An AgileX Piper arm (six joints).
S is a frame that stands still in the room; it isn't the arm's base.
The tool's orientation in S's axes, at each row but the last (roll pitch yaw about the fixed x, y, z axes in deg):
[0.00 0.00 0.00]
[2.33 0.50 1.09]
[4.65 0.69 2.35]
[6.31 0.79 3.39]
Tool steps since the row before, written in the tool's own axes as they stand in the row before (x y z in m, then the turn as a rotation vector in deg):
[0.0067 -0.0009 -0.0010 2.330 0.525 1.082]
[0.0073 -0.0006 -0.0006 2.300 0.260 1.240]
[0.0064 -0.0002 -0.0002 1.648 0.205 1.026]
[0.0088 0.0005 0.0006 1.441 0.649 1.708]
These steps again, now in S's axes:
[0.0067 -0.0009 -0.0010 2.330 0.525 1.082]
[0.0073 -0.0004 -0.0007 2.306 0.253 1.229]
[0.0064 0.0001 -0.0003 1.654 0.189 1.019]
[0.0088 0.0010 0.0005 1.436 0.543 1.749]

